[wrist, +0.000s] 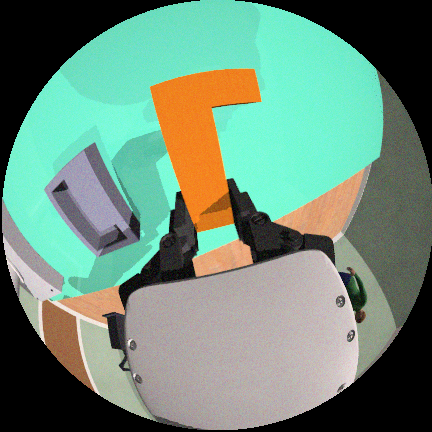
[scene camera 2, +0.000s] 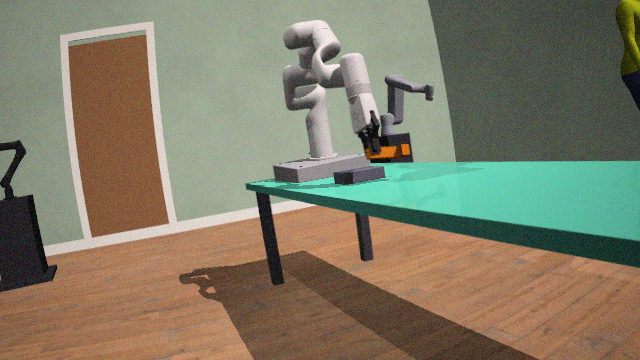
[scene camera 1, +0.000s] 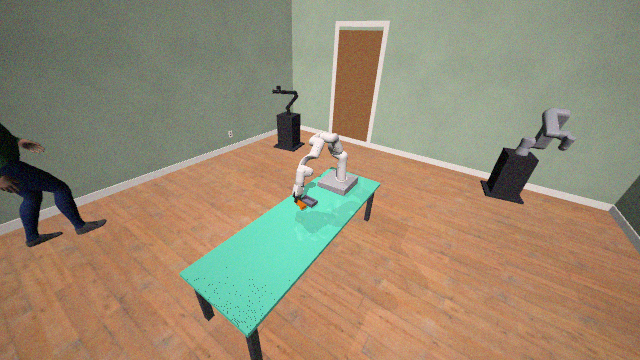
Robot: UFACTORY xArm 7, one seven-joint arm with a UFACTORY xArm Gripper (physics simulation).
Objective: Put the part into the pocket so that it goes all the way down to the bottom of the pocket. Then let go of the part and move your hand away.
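Seen in the pictures: gripper, between the fingertips: [wrist: 207, 198] [scene camera 2: 373, 154] [scene camera 1: 297, 201]; arm's base, origin of its link: [scene camera 2: 323, 158] [scene camera 1: 341, 179].
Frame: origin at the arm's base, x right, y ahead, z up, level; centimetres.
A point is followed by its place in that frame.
Observation:
The orange L-shaped part [scene camera 1: 301, 205] @[x 13.4, y 62.7, z 3.2 cm] [scene camera 2: 390, 152] @[x 16.1, y 60.2, z 1.2 cm] [wrist: 192, 135] @[x 14.9, y 58.9, z 2.5 cm] is held above the table, its long leg between the fingers and its short leg at the far end. My gripper [scene camera 2: 371, 145] @[x 20.3, y 57.6, z 1.2 cm] [wrist: 207, 198] @[x 20.3, y 57.6, z 1.2 cm] is shut on the end of the long leg. The grey block with the pocket [scene camera 1: 309, 201] @[x 13.9, y 46.4, z -3.3 cm] [scene camera 2: 359, 175] @[x 18.8, y 47.8, z -4.9 cm] [wrist: 90, 195] @[x 14.5, y 46.8, z -3.3 cm] lies on the table, left of the part in the wrist view. The pocket is open at the top and the part is outside it, apart from the block. The pocket's inside is hidden in scene camera 2.
The green table [scene camera 1: 250, 250] @[x 27.1, y 112.9, z -7.0 cm] [scene camera 2: 525, 190] @[x 27.7, y 110.3, z -6.9 cm] [wrist: 300, 150] @[x 27.3, y 75.4, z -6.9 cm] carries the block and the arm's grey base plate [scene camera 1: 337, 182] @[x 1.3, y 7.8, z -0.4 cm] [scene camera 2: 300, 171] @[x 19.6, y 13.7, z -2.8 cm]. Other arms stand on black pedestals [scene camera 1: 288, 131] [scene camera 1: 512, 175] away from the table. A person [scene camera 1: 45, 190] is at the left in scene camera 1.

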